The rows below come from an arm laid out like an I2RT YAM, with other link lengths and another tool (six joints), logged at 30 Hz.
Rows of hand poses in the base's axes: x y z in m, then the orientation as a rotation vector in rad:
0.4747, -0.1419, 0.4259, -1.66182, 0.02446, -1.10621
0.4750, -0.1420, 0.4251, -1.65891, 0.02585, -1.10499
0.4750, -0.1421, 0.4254, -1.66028, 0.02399, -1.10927
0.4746, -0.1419, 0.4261, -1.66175, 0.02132, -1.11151
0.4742, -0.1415, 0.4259, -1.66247, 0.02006, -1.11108
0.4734, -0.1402, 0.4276, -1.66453, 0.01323, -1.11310
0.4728, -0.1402, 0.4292, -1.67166, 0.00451, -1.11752
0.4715, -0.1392, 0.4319, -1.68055, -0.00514, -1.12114
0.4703, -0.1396, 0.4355, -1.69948, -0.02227, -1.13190
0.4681, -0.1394, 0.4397, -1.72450, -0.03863, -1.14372
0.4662, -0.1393, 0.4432, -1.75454, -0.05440, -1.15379
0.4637, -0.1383, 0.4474, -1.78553, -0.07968, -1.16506
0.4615, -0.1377, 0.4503, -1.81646, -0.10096, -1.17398
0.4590, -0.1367, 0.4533, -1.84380, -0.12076, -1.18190
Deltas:
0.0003, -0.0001, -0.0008, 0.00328, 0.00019, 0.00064
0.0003, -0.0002, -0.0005, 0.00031, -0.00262, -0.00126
-0.0001, 0.0000, 0.0002, -0.00253, -0.00456, -0.00143
-0.0005, 0.0004, 0.0000, -0.00351, -0.00460, -0.00059
-0.0013, 0.0017, 0.0017, -0.00840, -0.00807, 0.00169
-0.0019, 0.0017, 0.0033, -0.01887, -0.01178, 0.00234
-0.0032, 0.0027, 0.0060, -0.03097, -0.01473, 0.00357
-0.0044, 0.0023, 0.0096, -0.05620, -0.02120, 0.00218
-0.0066, 0.0025, 0.0138, -0.08645, -0.02547, -0.00196
-0.0085, 0.0026, 0.0173, -0.12016, -0.02643, -0.00679
-0.0110, 0.0036, 0.0215, -0.15874, -0.03192, -0.00743
-0.0132, 0.0042, 0.0244, -0.19507, -0.03427, -0.00913
-0.0157, 0.0052, 0.0274, -0.22760, -0.03677, -0.01033

